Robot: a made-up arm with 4 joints.
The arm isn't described. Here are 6 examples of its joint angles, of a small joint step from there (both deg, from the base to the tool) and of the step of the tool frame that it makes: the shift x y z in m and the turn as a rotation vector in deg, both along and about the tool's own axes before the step.
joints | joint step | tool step
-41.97 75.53 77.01 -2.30 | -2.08 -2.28 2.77 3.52 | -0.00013 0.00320 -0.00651 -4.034 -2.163 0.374
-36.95 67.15 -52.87 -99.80 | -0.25 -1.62 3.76 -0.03 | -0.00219 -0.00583 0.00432 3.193 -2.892 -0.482
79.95 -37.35 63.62 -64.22 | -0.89 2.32 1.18 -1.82 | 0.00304 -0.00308 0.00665 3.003 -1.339 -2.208
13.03 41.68 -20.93 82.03 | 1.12 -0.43 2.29 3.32 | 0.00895 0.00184 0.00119 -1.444 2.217 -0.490
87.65 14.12 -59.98 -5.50 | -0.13 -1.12 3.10 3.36 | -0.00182 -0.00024 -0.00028 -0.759 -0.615 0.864
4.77 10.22 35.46 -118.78 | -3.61 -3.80 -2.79 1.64 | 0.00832 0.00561 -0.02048 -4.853 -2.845 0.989
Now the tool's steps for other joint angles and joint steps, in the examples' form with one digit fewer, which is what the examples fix.
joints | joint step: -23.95 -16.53 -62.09 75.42 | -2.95 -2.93 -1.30 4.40
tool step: -0.0191 -0.0096 -0.0089 -1.57 1.66 5.93
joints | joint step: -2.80 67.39 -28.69 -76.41 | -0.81 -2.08 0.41 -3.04
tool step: 0.0001 -0.0035 0.0040 2.09 -4.22 -2.49
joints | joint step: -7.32 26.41 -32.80 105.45 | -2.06 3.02 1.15 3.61
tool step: 0.0037 0.0174 -0.0176 -5.09 1.31 -0.92
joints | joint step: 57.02 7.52 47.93 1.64 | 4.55 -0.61 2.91 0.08
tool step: -0.0173 0.0180 -0.0192 -3.54 -2.29 2.95
